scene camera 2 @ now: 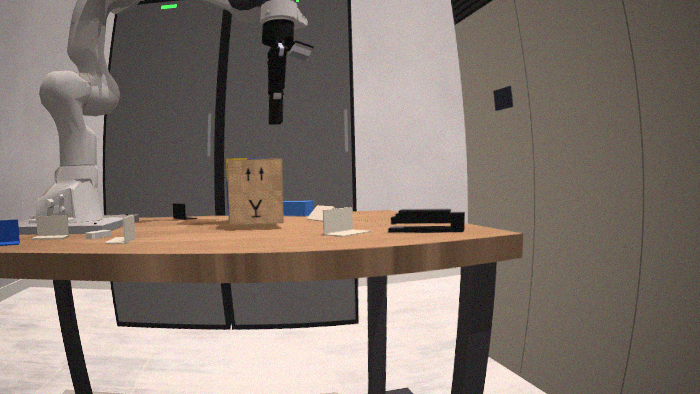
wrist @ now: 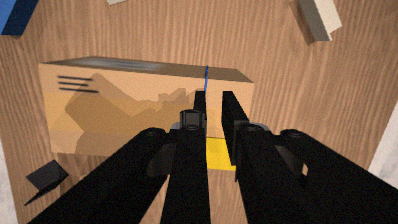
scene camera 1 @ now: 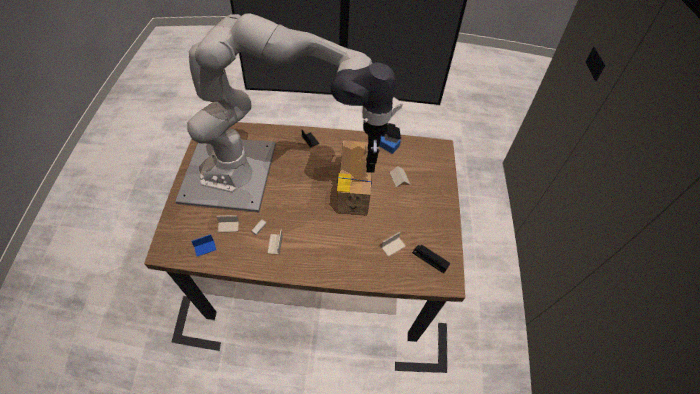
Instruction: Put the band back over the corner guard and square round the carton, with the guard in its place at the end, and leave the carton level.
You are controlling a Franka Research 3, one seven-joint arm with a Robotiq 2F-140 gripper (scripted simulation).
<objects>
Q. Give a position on a beige guard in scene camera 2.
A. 336,222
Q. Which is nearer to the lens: the brown carton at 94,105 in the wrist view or the black bracket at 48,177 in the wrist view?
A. The brown carton.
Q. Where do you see a yellow corner guard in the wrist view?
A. At 217,155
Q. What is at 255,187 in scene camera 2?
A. A brown carton.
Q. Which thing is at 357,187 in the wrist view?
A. The gripper.
</objects>
